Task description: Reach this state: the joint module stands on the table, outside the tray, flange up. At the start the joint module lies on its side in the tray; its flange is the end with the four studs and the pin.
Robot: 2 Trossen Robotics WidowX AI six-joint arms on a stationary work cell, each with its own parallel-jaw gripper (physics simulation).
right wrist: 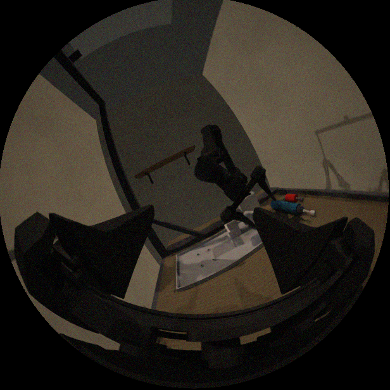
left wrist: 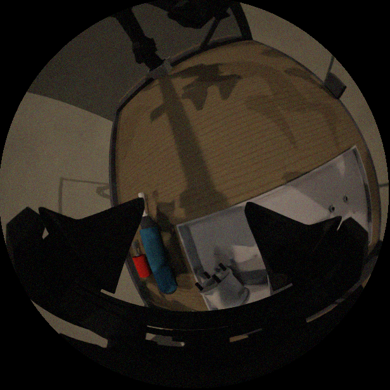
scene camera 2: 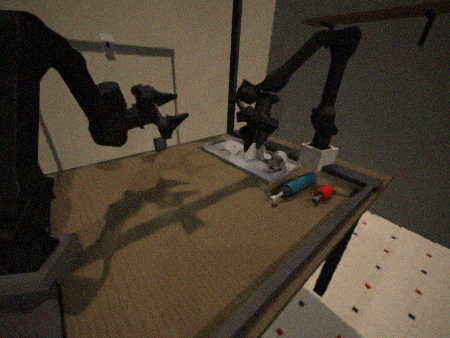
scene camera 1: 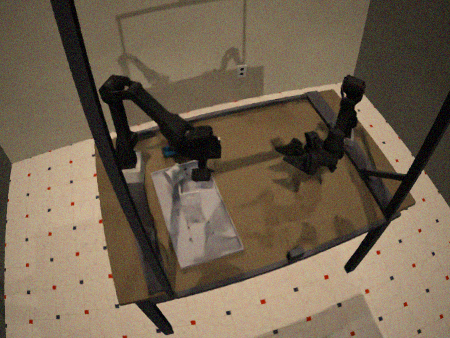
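Pixels of known places: left gripper, fingertip midpoint: (scene camera 2: 250,150) (scene camera 1: 213,158); right gripper, fingertip midpoint: (scene camera 2: 182,104) (scene camera 1: 278,153); left arm's base at its link origin: (scene camera 2: 319,146) (scene camera 1: 128,162); right arm's base at its link origin: (scene camera 2: 29,256).
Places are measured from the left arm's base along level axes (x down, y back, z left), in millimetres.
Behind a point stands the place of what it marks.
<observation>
The grey joint module (scene camera 1: 175,171) @(x 22, y -182, z -48 mm) (scene camera 2: 276,163) @(x 53, y -196, z -29 mm) (left wrist: 227,291) lies on its side in the tray (scene camera 1: 200,254) @(x 80, y -245, z -363 mm) (scene camera 2: 239,165) @(x 84, y -304, z -124 mm) (left wrist: 220,241) (right wrist: 190,276), near one short end. In the left wrist view its dark studs point to the upper left, and its lower part is cut off by the gripper body. My left gripper (scene camera 1: 200,176) (scene camera 2: 252,149) @(x -20, y -324, z -38 mm) (left wrist: 196,205) is open and empty above the tray, close to the module, fingers downward. My right gripper (scene camera 1: 281,154) @(x -161, y -518, z -163 mm) (scene camera 2: 182,105) @(x -161, y -518, z -163 mm) (right wrist: 205,211) is open and empty above the table, well apart from the tray.
A white angled bracket (scene camera 1: 189,187) @(x 80, y -226, z -82 mm) (right wrist: 232,233) stands in the tray beside the module. A blue-handled tool (scene camera 2: 301,183) @(x 50, y -226, z 123 mm) (left wrist: 156,252) (right wrist: 286,207) and a red one (scene camera 2: 324,192) @(x 53, y -197, z 188 mm) (left wrist: 142,266) lie beside the tray's short end. A dark block (scene camera 1: 296,253) @(x 29, y -550, z -425 mm) (scene camera 2: 160,144) @(x 56, y -556, z -404 mm) (left wrist: 335,85) is at the table edge.
</observation>
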